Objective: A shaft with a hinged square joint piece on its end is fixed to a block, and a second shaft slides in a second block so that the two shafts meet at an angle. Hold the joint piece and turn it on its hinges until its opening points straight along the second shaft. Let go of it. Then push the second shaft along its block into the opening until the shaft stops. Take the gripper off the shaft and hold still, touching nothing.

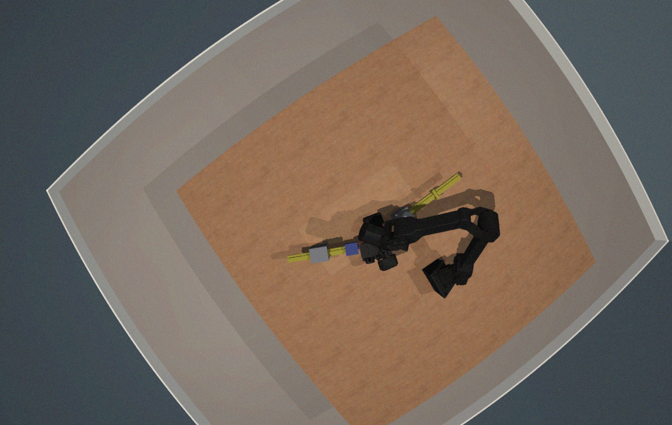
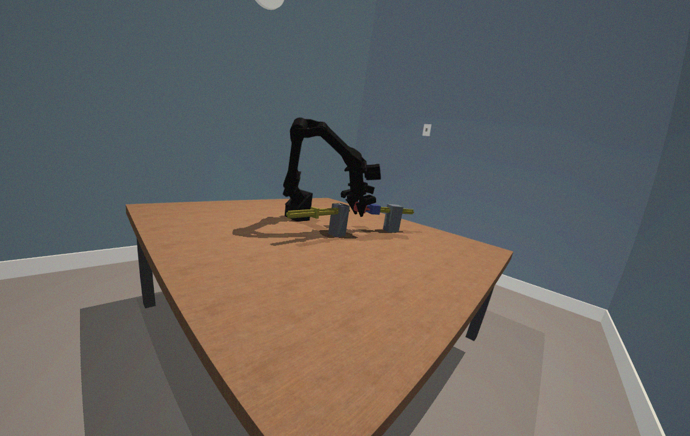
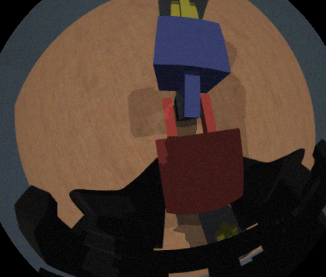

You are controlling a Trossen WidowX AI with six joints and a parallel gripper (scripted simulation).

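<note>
My gripper tip is now 4 cm below the red square joint piece and 1 cm to the right of it.
</note>
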